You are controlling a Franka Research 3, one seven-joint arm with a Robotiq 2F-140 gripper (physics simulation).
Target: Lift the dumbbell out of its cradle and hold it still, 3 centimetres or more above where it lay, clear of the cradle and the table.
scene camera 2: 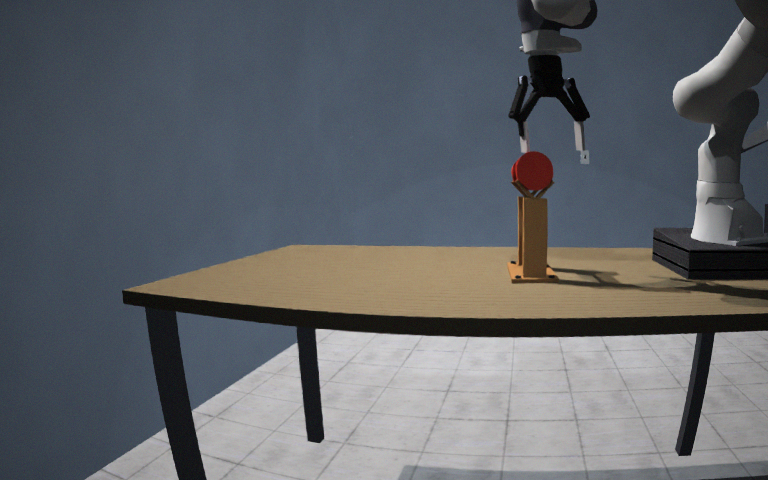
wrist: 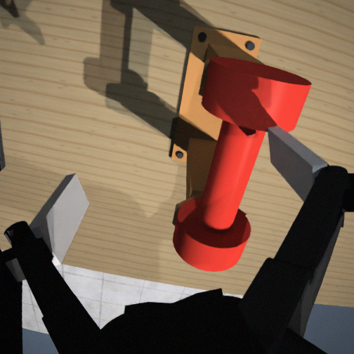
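The red dumbbell (scene camera 2: 534,170) (wrist: 232,175) lies level in the top of its orange-brown cradle (scene camera 2: 535,237) (wrist: 197,107). In the scene view one round weight faces the camera; in the wrist view the handle runs between the two weights. My gripper (scene camera 2: 552,151) (wrist: 173,167) is wide open and empty, pointing down. Its fingertips are about level with the dumbbell's top or slightly above it. In the scene view the left fingertip is over the weight and the right one stands well to its right. In the wrist view one finger overlaps the edge of the upper weight, right of the handle; the other is far left.
The cradle's base plate stands on the wooden table (scene camera 2: 396,283) (wrist: 40,100). The white arm's foot (scene camera 2: 719,212) stands on a dark block (scene camera 2: 671,254) at the right. Shadows of the arm and cradle fall on the table. A small white wall plate (scene camera 2: 585,157) shows behind the right finger.
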